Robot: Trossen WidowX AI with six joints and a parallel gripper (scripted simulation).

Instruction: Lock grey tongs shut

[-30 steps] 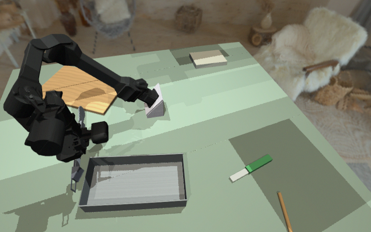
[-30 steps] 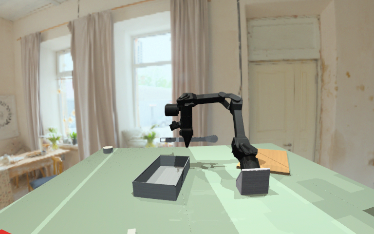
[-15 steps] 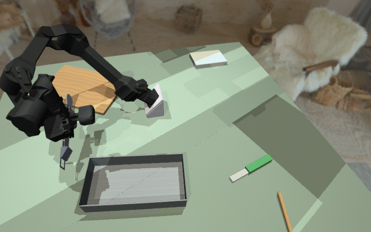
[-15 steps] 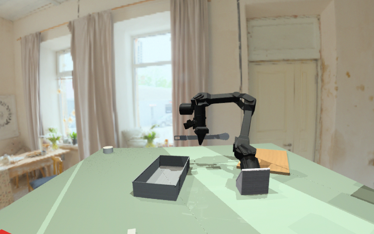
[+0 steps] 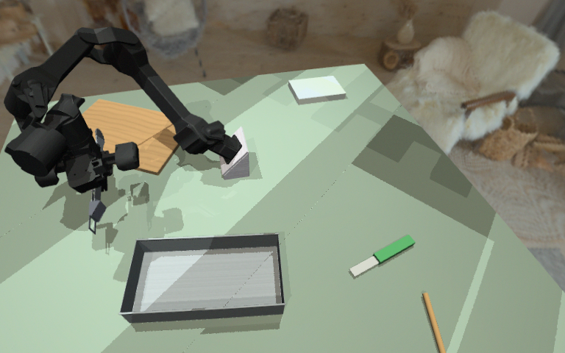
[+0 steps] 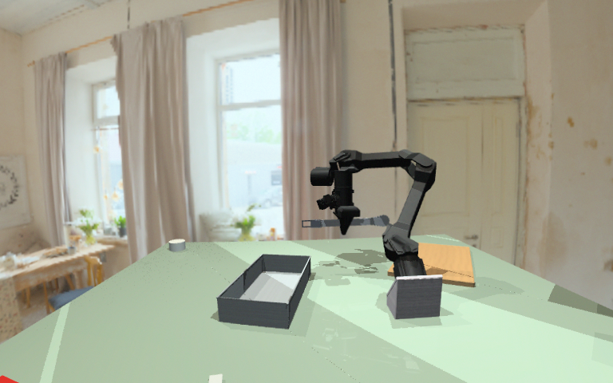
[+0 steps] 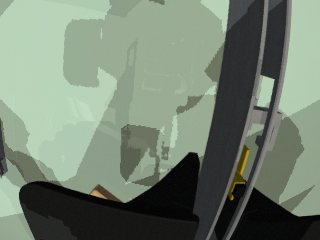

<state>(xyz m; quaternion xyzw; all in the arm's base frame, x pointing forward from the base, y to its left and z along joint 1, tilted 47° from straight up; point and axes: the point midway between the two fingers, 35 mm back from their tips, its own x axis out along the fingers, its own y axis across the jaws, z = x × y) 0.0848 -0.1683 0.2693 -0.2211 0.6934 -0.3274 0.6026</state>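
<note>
The yellow lock piece lies 20 mm ahead of my gripper tip, 10 mm to the right of it and 40 mm above it. The rest, counted from my gripper tip: dark roasting tin 240 mm ahead, 160 mm to the left, 80 mm below; wooden board 310 mm behind, 40 mm to the left, 100 mm below; cream block 310 mm behind, 710 mm to the left, 100 mm below.
</note>
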